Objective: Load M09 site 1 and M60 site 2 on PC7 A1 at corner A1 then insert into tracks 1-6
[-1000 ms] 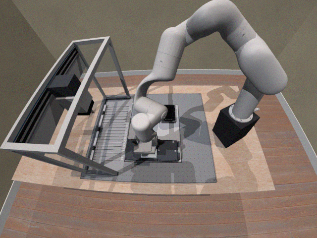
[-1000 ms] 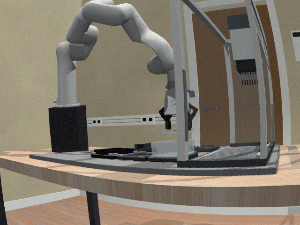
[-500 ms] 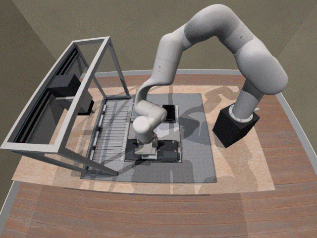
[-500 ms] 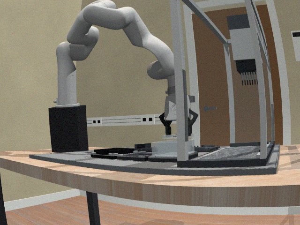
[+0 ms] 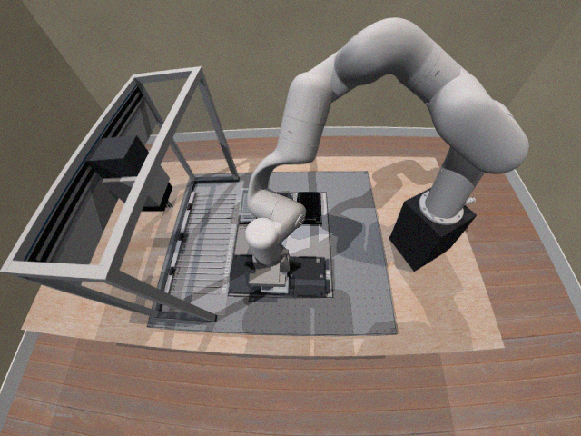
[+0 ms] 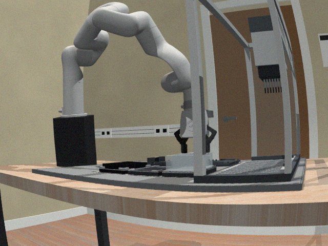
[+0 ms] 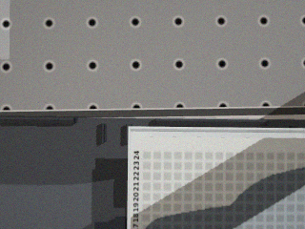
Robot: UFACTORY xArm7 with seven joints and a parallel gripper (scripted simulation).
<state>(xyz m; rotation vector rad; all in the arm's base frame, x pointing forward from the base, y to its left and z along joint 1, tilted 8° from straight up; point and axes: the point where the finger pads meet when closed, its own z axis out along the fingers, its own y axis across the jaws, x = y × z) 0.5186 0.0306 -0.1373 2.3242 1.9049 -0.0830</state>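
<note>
The dark carrier PC7 is 30 mm below my hand. From my hand the other things lie so: 384-well plate M60 (10 mm below); then nest S2 (260 mm to the right, 50 mm behind, 40 mm below); then deep-well block M09 (280 mm to the right, 60 mm ahead, 20 mm below).
</note>
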